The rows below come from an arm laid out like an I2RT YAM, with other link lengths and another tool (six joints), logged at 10 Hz.
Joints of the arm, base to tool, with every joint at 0 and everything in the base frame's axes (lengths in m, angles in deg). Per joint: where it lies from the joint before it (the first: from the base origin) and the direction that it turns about. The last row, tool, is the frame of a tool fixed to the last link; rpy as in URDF.
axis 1: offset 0 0 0.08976 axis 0 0 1
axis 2: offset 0.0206 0.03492 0.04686 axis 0 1 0
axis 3: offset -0.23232 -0.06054 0 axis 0 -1 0
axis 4: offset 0.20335 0.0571 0.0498 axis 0 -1 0
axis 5: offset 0.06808 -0.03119 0.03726 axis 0 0 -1
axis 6: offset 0.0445 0 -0.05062 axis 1 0 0
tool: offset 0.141 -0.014 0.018 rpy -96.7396 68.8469 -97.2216
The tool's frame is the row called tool.
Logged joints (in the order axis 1, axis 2, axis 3, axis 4, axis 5, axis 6), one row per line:
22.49, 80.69, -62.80, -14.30, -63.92, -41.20
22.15, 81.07, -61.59, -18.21, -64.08, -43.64
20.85, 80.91, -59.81, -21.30, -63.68, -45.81
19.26, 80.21, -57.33, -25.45, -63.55, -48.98
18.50, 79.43, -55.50, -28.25, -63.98, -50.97
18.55, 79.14, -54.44, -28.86, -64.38, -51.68
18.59, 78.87, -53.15, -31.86, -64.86, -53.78
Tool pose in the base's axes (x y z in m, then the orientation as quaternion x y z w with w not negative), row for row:
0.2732, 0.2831, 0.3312, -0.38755, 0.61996, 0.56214, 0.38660
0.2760, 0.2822, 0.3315, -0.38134, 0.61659, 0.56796, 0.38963
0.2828, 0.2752, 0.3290, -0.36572, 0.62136, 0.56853, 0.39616
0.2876, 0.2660, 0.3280, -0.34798, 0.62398, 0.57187, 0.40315
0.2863, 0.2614, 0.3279, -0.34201, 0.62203, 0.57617, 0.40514
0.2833, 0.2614, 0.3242, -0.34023, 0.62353, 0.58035, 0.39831
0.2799, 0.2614, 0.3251, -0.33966, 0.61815, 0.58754, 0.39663
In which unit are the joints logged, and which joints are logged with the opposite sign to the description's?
The joints are logged in degrees. Opposite sign: axis 3, axis 4, axis 6.
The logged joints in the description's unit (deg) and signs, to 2 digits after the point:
22.49, 80.69, 62.80, 14.30, -63.92, 41.20
22.15, 81.07, 61.59, 18.21, -64.08, 43.64
20.85, 80.91, 59.81, 21.30, -63.68, 45.81
19.26, 80.21, 57.33, 25.45, -63.55, 48.98
18.50, 79.43, 55.50, 28.25, -63.98, 50.97
18.55, 79.14, 54.44, 28.86, -64.38, 51.68
18.59, 78.87, 53.15, 31.86, -64.86, 53.78

